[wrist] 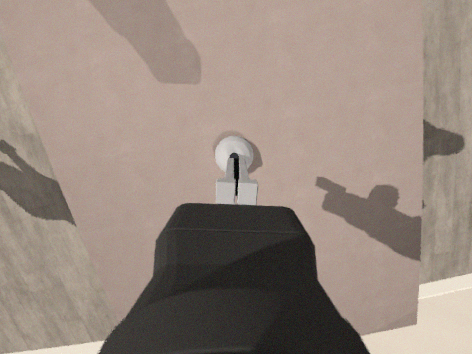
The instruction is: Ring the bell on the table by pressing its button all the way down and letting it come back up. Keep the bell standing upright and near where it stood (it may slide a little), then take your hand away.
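Frame: origin at the arm's base, x ahead, y left, z up, level; metres.
Where they show: gripper, fingertip midpoint: (pixel 235 169).
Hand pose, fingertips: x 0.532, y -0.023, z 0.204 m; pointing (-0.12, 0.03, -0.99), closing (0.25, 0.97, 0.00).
After its pixels a point has its place.
The bell (pixel 227 146) {x 0.514, y -0.034, z 0.010 m}, a small white-grey dome with a black button, stands upright near the middle of the wrist view. My gripper (pixel 235 169) {x 0.532, y -0.023, z 0.203 m} is shut with nothing between its fingers. Its fingertips overlap the button and the lower part of the dome in this view. The black button shows a little, right at the fingertips; the rest of it is hidden behind them. Whether the tips touch the button or hang above it, and whether the button is pressed, I cannot tell.
The bell stands on a pinkish-brown table top (pixel 320 110) {x 0.482, y 0.178, z -0.029 m}. Shadows of the arm fall on it at the upper left and at the right. Grey wood-look floor shows at the left and right, and a pale strip runs along the bottom.
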